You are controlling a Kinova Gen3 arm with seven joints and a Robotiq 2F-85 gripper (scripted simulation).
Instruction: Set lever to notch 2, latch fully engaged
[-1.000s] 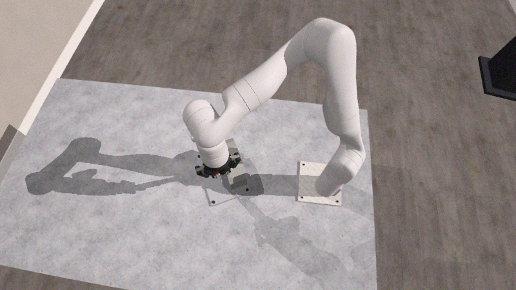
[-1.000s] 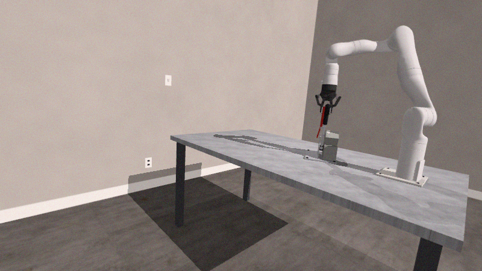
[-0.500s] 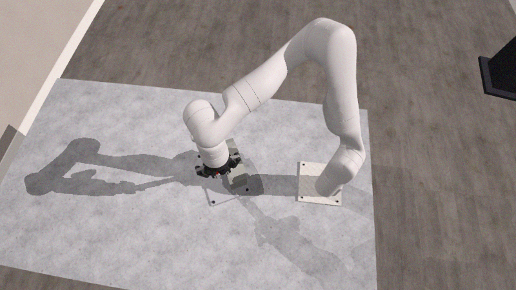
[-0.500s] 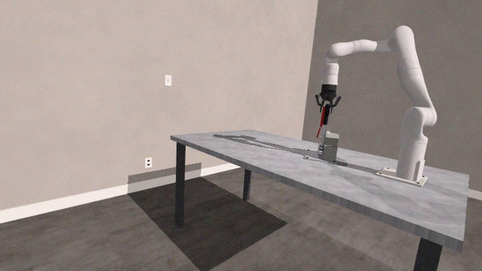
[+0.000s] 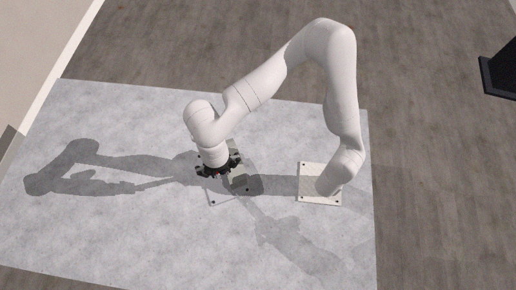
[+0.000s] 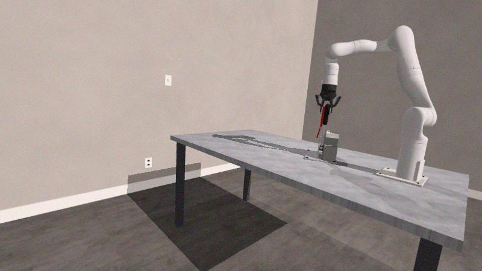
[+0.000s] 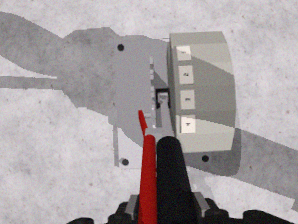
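My hand is 4 cm short of the red bar, 3 cm to the left of it and 10 cm above it.
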